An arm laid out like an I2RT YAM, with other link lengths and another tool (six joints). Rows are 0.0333 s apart.
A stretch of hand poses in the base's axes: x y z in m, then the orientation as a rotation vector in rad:
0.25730, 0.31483, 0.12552, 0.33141, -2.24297, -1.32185
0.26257, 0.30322, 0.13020, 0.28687, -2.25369, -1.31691
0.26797, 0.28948, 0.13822, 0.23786, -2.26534, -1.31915
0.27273, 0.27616, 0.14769, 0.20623, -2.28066, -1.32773
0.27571, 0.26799, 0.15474, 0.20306, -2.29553, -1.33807
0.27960, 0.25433, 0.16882, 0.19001, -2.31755, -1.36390
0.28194, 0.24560, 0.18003, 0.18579, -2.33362, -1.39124
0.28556, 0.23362, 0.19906, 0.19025, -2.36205, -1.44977
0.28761, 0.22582, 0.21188, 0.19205, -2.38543, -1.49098
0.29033, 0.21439, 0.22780, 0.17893, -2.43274, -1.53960
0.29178, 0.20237, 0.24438, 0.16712, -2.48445, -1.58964
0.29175, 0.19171, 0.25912, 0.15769, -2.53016, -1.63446
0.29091, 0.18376, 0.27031, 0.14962, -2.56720, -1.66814
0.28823, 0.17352, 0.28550, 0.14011, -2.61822, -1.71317
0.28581, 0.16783, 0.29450, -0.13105, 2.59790, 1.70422
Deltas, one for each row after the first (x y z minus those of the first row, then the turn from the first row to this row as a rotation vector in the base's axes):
0.00527, -0.01161, 0.00468, -0.01509, 0.01250, -0.02773
0.01067, -0.02535, 0.01270, -0.02645, 0.02371, -0.06150
0.01543, -0.03867, 0.02217, -0.03103, 0.02248, -0.08950
0.01841, -0.04684, 0.02922, -0.02870, 0.00922, -0.10160
0.02230, -0.06050, 0.04330, -0.01997, -0.00992, -0.12825
0.02464, -0.06923, 0.05451, -0.00711, -0.02848, -0.14783
0.02826, -0.08121, 0.07354, 0.02412, -0.06925, -0.17955
0.03031, -0.08901, 0.08636, 0.04461, -0.10039, -0.20404
0.03303, -0.10044, 0.10228, 0.06056, -0.14711, -0.24933
0.03448, -0.11246, 0.11886, 0.07626, -0.19870, -0.29584
0.03445, -0.12312, 0.13360, 0.09046, -0.24525, -0.33629
0.03361, -0.13107, 0.14479, 0.10017, -0.28223, -0.36808
0.03093, -0.14131, 0.15998, 0.11286, -0.33362, -0.41020
0.02851, -0.14700, 0.16898, 0.11912, -0.36580, -0.43613

